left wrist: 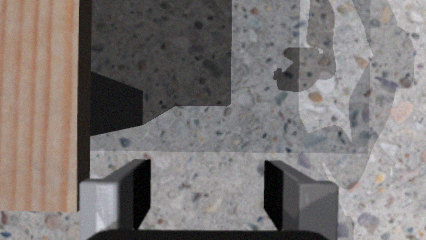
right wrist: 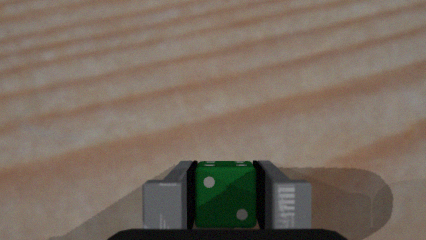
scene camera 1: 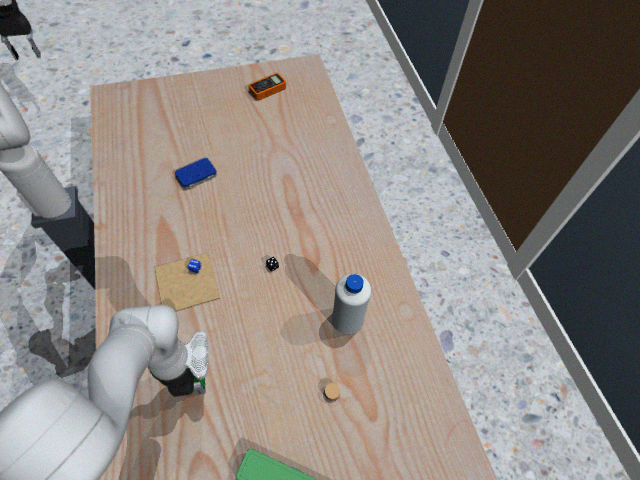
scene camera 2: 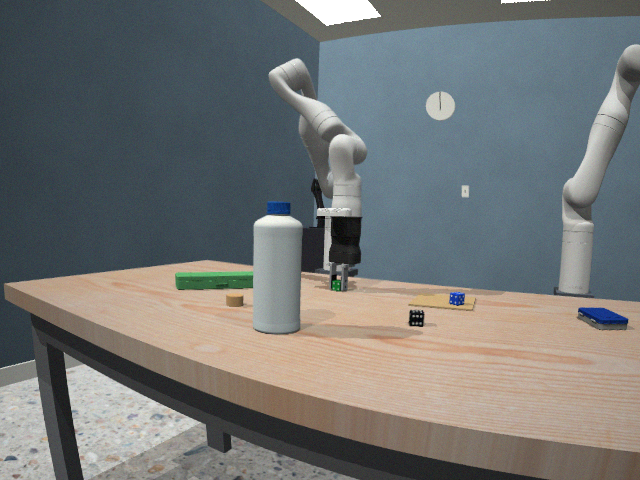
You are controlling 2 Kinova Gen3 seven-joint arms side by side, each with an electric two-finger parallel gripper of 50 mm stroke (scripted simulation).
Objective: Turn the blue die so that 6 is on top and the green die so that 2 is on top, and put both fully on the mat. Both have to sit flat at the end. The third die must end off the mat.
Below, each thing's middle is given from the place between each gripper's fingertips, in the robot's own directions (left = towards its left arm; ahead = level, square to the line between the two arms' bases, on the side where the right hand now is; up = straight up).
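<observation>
The tan mat (scene camera 1: 179,288) is 20 mm below my right hand (scene camera 2: 338,289), 270 mm to the left of it and 10 mm behind it. Counted from my right hand, the green case (scene camera 2: 184,280) is 10 mm below, 250 mm to the right and 160 mm ahead, while the white bottle (scene camera 2: 277,255) is 80 mm above, 80 mm to the left and 370 mm ahead. The green die (right wrist: 225,191) is 10 mm below my right hand.
My left gripper is 170 mm above the blue box (scene camera 1: 193,174), 400 mm to the left of it and 410 mm short of it. Counted from my left hand, the white bottle is 80 mm below, 730 mm ahead and 940 mm to the right; the green die is 170 mm below, 360 mm ahead and 1020 mm to the right; and the tan mat is 180 mm below, 350 mm ahead and 750 mm to the right.
</observation>
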